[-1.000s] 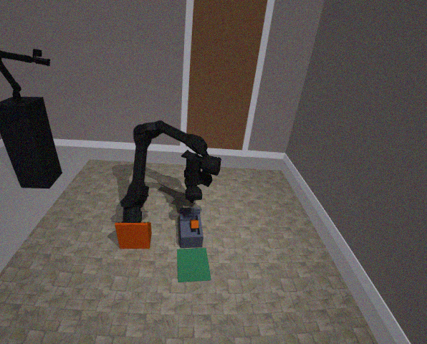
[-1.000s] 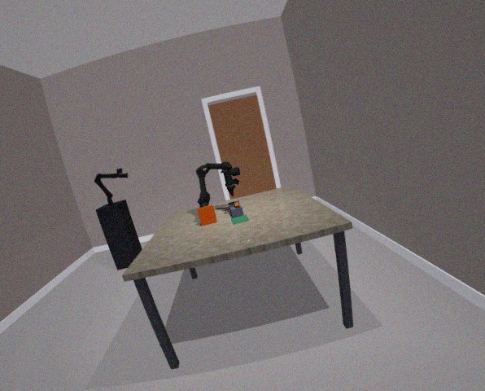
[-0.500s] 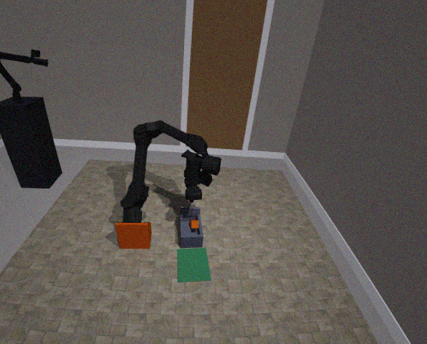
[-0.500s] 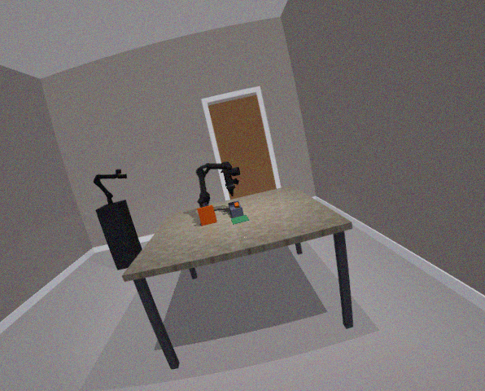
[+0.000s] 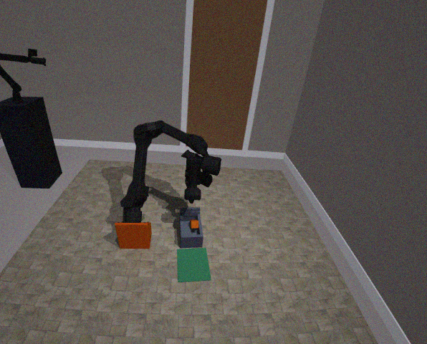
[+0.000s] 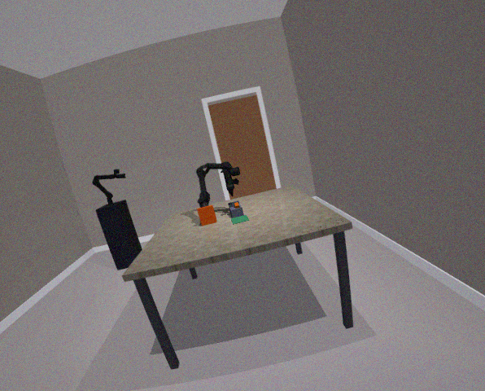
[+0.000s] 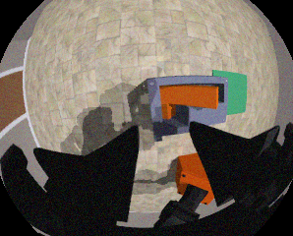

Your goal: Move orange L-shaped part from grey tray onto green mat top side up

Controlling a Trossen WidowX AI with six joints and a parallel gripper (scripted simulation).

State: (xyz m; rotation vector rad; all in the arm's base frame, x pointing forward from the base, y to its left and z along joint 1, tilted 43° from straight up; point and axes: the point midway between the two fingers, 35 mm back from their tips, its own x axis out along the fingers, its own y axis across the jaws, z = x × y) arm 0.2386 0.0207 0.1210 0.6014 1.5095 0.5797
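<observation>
The orange L-shaped part is 100 mm below my gripper tip and 40 mm to the right of it. Round my gripper tip: green mat: 220 mm to the right, 160 mm below, 10 mm ahead.
</observation>
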